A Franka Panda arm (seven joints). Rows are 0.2 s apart.
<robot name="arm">
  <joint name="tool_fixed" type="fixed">
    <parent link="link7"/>
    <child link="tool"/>
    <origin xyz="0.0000 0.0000 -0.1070" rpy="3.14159 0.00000 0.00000"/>
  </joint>
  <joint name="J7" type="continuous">
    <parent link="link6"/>
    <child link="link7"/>
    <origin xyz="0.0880 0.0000 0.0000"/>
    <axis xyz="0 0 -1"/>
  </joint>
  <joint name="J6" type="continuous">
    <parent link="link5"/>
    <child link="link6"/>
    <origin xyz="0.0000 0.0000 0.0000"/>
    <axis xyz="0 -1 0"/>
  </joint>
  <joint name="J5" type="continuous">
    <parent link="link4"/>
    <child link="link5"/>
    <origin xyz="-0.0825 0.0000 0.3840"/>
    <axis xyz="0 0 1"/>
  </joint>
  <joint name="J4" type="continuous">
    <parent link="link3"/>
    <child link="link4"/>
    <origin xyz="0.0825 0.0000 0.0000"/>
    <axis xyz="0 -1 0"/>
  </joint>
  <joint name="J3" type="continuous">
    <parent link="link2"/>
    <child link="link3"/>
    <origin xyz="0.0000 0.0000 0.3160"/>
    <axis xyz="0 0 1"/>
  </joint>
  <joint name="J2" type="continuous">
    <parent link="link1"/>
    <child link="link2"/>
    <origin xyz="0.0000 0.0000 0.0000"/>
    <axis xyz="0 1 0"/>
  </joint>
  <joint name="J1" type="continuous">
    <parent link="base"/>
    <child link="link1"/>
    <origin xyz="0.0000 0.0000 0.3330"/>
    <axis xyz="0 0 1"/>
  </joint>
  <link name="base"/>
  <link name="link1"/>
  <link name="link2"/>
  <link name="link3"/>
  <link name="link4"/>
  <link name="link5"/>
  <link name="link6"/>
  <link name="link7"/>
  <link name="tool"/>
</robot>
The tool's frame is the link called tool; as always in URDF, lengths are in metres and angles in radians. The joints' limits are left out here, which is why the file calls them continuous.
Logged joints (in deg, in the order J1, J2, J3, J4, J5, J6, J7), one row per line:
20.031 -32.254 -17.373 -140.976 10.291 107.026 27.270
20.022 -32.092 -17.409 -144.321 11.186 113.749 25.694
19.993 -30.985 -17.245 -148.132 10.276 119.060 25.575
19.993 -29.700 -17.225 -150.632 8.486 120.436 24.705
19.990 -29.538 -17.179 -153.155 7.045 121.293 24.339
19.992 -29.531 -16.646 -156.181 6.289 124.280 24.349
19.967 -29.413 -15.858 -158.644 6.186 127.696 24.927
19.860 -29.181 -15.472 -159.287 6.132 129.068 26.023
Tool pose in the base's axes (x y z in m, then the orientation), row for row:
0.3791 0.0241 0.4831 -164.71 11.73 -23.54
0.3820 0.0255 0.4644 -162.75 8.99 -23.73
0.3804 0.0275 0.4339 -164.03 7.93 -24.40
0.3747 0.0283 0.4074 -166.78 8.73 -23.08
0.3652 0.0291 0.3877 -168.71 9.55 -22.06
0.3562 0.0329 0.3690 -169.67 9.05 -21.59
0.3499 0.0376 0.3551 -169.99 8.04 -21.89
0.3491 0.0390 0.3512 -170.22 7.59 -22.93
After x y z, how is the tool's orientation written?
As angles about the fixed x, y, z axes (roll, pitch, yaw), in degrees.
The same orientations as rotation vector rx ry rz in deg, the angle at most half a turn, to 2 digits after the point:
-158.40 35.29 11.88
-157.31 35.01 7.37
-158.62 35.91 6.20
-161.48 34.46 8.52
-163.45 33.26 10.52
-164.68 32.62 10.21
-165.18 33.00 8.82
-165.17 34.48 8.10

